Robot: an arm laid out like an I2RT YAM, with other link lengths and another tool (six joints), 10 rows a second.
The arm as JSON. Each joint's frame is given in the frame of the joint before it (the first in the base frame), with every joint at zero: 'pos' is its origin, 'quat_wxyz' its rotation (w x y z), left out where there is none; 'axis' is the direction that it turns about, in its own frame. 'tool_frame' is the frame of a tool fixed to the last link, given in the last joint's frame.
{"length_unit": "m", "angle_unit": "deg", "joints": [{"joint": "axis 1", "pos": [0.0, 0.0, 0.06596], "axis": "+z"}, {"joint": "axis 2", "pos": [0.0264, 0.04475, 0.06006], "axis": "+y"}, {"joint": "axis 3", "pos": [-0.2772, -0.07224, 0.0], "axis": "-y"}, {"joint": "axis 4", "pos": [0.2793, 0.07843, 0.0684], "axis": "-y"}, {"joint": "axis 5", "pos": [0.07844, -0.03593, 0.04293], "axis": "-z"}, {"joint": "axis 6", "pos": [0.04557, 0.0, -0.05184], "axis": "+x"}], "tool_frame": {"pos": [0.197, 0.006, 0.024], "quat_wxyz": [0.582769, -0.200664, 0.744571, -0.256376]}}
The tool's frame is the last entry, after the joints.
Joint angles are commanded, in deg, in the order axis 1, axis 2, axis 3, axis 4, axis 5, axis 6. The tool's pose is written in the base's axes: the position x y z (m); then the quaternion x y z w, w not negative. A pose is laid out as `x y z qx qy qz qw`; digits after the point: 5 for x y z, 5 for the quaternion.
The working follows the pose.
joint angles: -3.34 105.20 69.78 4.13 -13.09 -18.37
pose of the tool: 0.64266 0.04550 0.13574 -0.41446 0.80148 -0.20796 0.37764
Where each joint sits with the arm in this pose, in the base's axes (m; each line is computed from the numbers above, not from the rounded line before):
axis 1: 0.0000 0.0000 0.0660
axis 2: 0.0290 0.0431 0.1260
axis 3: 0.0973 -0.0332 0.3935
axis 4: 0.3687 0.0295 0.2874
axis 5: 0.4558 -0.0116 0.2833
axis 6: 0.4673 -0.0019 0.2160
the tool: 0.6427 0.0455 0.1357

